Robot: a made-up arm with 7 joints. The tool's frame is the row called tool. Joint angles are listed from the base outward.
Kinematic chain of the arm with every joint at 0, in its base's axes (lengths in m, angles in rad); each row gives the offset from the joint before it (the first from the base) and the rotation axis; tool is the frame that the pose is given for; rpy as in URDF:
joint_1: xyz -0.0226 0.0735 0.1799 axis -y
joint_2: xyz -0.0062 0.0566 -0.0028 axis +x
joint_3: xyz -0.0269 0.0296 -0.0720 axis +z
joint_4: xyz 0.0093 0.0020 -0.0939 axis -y
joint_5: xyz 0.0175 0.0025 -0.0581 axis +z
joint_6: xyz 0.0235 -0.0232 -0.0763 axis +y
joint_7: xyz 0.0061 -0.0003 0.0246 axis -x
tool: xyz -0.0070 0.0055 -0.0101 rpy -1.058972 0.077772 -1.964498
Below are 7 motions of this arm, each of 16 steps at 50 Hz.
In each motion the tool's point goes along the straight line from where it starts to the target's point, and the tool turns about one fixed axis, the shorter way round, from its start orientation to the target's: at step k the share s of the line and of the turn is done. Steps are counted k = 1, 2, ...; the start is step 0. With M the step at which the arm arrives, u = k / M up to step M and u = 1 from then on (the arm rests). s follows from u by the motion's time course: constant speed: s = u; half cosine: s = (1 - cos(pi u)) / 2; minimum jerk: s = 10 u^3 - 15 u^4 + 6 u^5.
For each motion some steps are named. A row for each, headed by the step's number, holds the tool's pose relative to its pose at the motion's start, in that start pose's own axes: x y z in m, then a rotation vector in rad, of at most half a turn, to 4 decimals.
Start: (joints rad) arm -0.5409 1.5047 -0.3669 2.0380 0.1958 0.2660 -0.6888
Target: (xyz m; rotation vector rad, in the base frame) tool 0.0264 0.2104 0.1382 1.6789 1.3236 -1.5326
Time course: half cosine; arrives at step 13
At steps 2, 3, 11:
2: 0.0002 0.0004 -0.0008 -0.0074 0.0155 -0.0028
3: 0.0004 0.0009 -0.0018 -0.0163 0.0341 -0.0062
11: 0.0027 0.0064 -0.0135 -0.1220 0.2553 -0.0463

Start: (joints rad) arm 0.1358 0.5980 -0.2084 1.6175 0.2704 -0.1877 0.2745
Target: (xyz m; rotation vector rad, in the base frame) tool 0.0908 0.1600 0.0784 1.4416 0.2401 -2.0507
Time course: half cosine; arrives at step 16
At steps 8, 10, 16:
8: 0.0133 0.0101 -0.0023 -0.0557 0.1030 -0.1596
10: 0.0183 0.0140 -0.0032 -0.0770 0.1424 -0.2206
16: 0.0265 0.0203 -0.0046 -0.1114 0.2059 -0.3191

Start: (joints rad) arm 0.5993 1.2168 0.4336 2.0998 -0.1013 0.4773 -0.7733
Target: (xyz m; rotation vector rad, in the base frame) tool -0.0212 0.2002 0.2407 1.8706 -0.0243 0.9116
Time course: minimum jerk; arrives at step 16
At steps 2, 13, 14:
2: -0.0003 0.0003 0.0000 0.0019 0.0034 0.0053
13: -0.0207 0.0180 -0.0012 0.1142 0.2016 0.3170
14: -0.0214 0.0186 -0.0013 0.1182 0.2085 0.3279

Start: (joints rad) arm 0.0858 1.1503 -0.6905 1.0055 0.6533 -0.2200 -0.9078
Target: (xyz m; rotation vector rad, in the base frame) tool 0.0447 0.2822 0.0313 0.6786 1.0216 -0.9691
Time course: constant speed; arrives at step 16
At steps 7, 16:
7: 0.0114 -0.0090 -0.0011 -0.0856 -0.0854 -0.1064
16: 0.0261 -0.0205 -0.0026 -0.1957 -0.1953 -0.2432

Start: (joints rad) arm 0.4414 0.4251 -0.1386 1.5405 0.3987 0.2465 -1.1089
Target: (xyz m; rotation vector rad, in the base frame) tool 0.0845 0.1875 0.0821 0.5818 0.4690 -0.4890
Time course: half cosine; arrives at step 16
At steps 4, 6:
4: 0.0002 -0.0054 -0.0035 -0.0278 0.0369 -0.0123
6: 0.0004 -0.0113 -0.0074 -0.0586 0.0779 -0.0258

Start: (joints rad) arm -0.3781 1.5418 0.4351 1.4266 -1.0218 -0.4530 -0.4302
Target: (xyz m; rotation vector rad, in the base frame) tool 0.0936 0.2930 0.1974 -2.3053 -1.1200 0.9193
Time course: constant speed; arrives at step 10
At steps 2, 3, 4, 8, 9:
2: -0.0002 0.0029 -0.0001 0.0344 -0.0143 0.0121
3: -0.0004 0.0044 -0.0001 0.0517 -0.0214 0.0182
4: -0.0005 0.0058 -0.0001 0.0689 -0.0285 0.0243
8: -0.0010 0.0117 -0.0003 0.1378 -0.0570 0.0485
9: -0.0011 0.0131 -0.0003 0.1550 -0.0642 0.0546

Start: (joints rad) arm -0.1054 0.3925 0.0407 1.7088 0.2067 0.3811 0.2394
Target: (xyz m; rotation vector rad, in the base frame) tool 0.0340 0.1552 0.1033 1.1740 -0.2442 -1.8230
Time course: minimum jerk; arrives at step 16
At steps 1, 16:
1: 0.0001 0.0000 0.0001 0.0014 0.0005 0.0001
16: 0.0278 -0.0069 0.0378 0.6225 0.2129 0.0432

